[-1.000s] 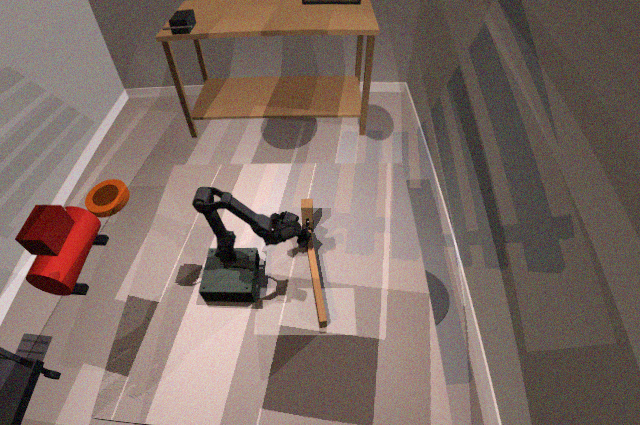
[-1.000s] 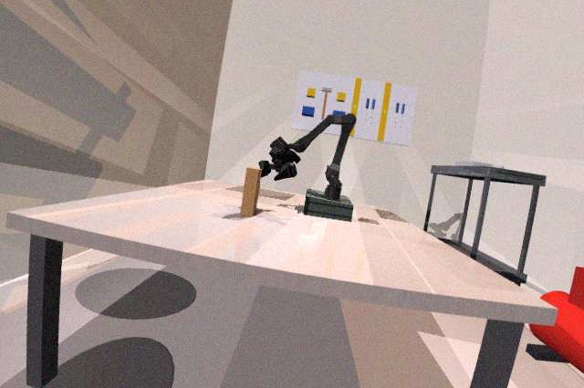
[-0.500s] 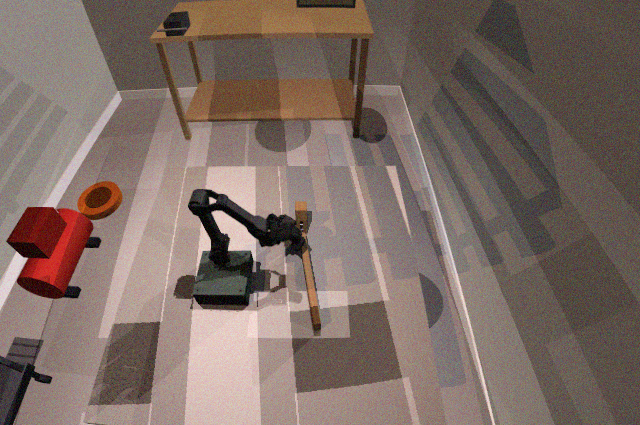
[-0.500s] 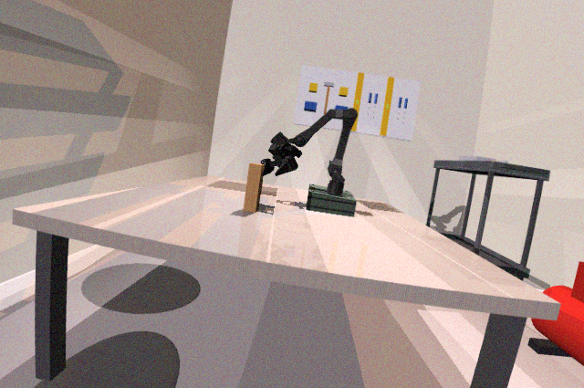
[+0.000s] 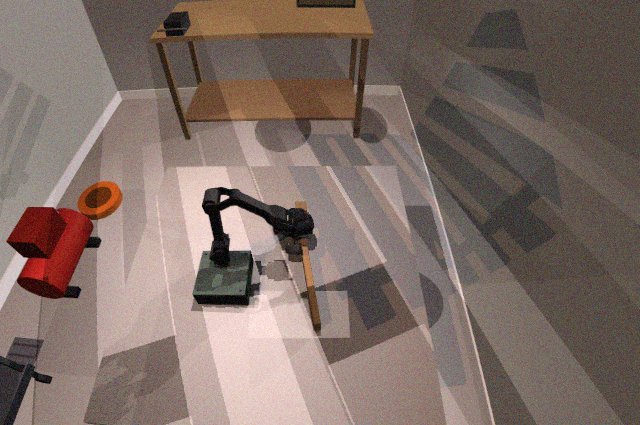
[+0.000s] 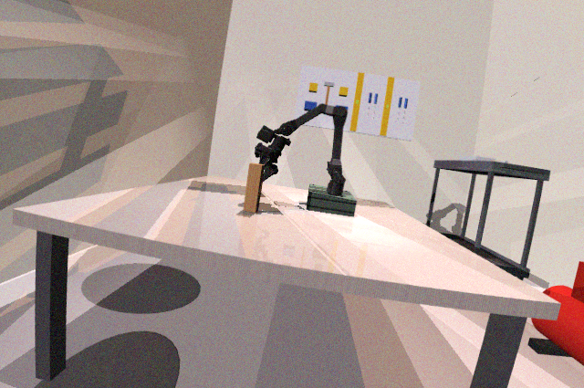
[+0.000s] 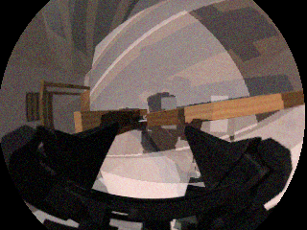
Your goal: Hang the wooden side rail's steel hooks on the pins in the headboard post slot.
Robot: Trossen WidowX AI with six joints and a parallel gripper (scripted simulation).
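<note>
The wooden headboard post lies 10 mm ahead of my gripper tip, 100 mm to the left of it and 40 mm below it.
</note>
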